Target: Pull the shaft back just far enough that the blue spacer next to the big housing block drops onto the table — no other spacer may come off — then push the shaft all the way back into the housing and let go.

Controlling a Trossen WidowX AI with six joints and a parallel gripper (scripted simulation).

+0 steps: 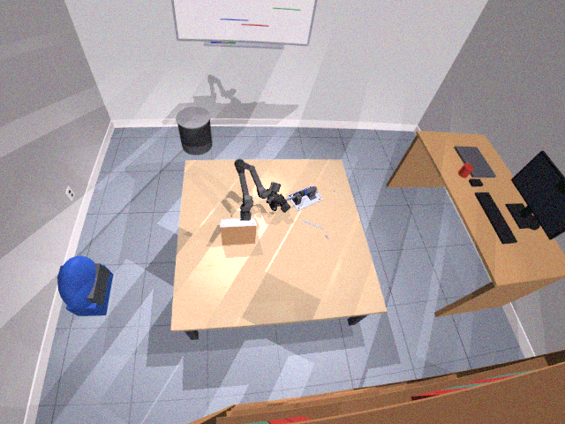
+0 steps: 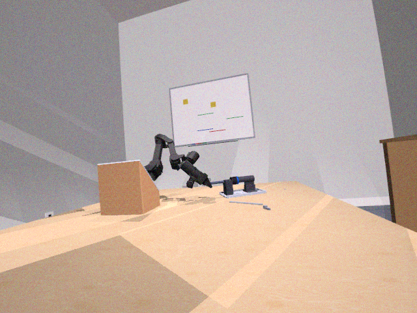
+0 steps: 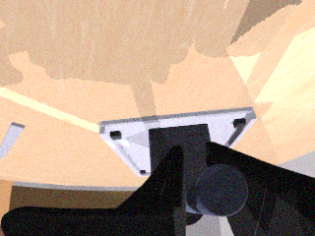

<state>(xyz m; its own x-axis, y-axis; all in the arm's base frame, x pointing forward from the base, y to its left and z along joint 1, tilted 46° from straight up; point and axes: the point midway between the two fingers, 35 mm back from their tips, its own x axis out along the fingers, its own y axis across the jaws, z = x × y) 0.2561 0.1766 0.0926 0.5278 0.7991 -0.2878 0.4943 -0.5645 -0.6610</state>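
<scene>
The dark shaft lies 50 mm ahead of my gripper tip, 30 mm to the left of it and 20 mm above it. Also, from my gripper tip: small piece (290 mm ahead, 240 mm to the right, 50 mm below); then blue spacer (130 mm ahead, 80 mm to the left, 20 mm above).
</scene>
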